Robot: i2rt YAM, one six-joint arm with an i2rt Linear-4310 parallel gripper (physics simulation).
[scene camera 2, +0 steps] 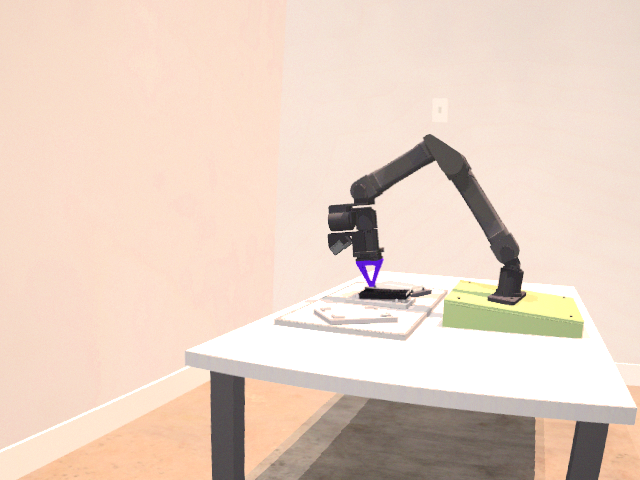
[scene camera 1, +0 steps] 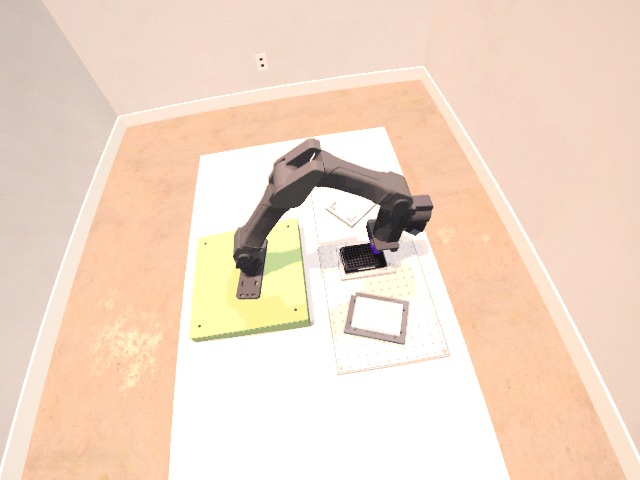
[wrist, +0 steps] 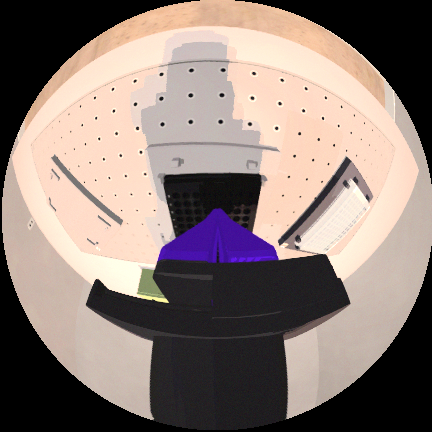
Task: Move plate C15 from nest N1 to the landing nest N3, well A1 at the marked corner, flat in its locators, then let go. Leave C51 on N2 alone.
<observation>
The gripper (scene camera 2: 371, 286) is shut and holds nothing. Also in view: a black well rack (scene camera 1: 355, 258). Further things: a grey-framed white tray (scene camera 1: 369, 314).
The black well rack also shows in the wrist view (wrist: 190, 197). The grey-framed white tray shows as well in the wrist view (wrist: 349, 205). The gripper is seen too in the wrist view (wrist: 217, 214).
</observation>
